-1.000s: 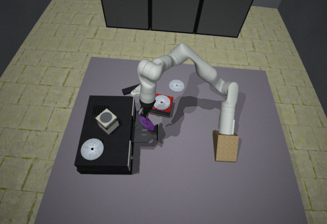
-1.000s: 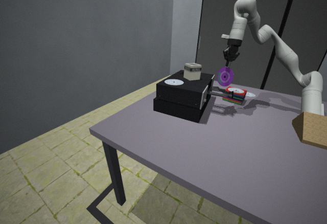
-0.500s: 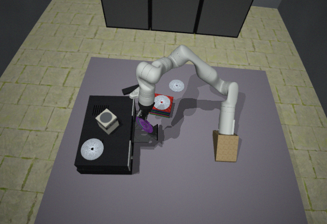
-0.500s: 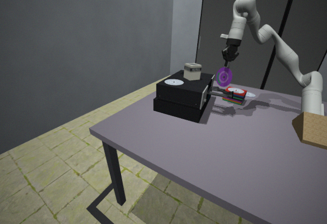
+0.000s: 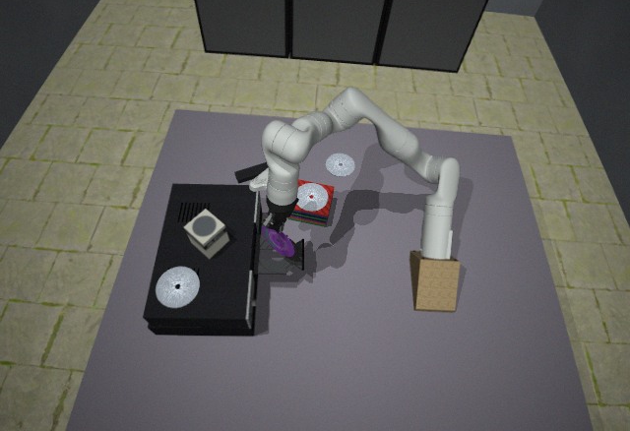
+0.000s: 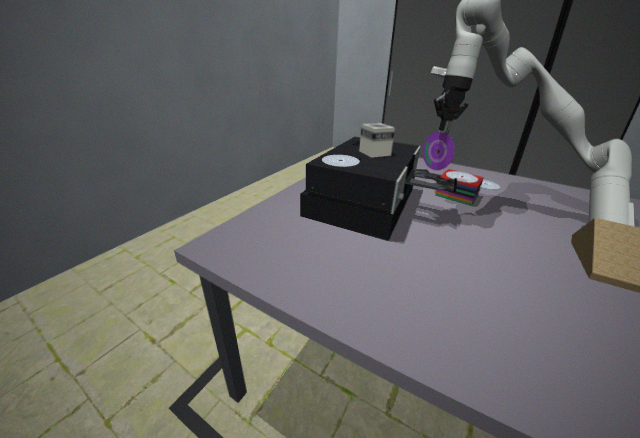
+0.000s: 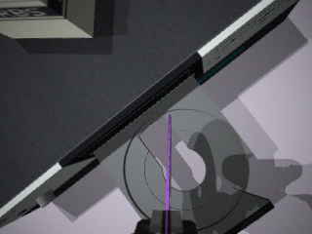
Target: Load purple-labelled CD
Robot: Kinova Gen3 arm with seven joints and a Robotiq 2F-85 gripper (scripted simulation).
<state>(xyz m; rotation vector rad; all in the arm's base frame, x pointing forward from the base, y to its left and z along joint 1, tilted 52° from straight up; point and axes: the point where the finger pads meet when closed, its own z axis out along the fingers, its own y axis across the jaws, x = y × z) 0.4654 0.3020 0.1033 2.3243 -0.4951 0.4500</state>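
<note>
The purple-labelled CD is 8 cm below my hand and 1 cm to the left of it. The rest, counted from my hand: black remote: 38 cm to the right, 30 cm below, 17 cm ahead; beige box: 21 cm ahead, 7 cm below, 2 cm to the left.
</note>
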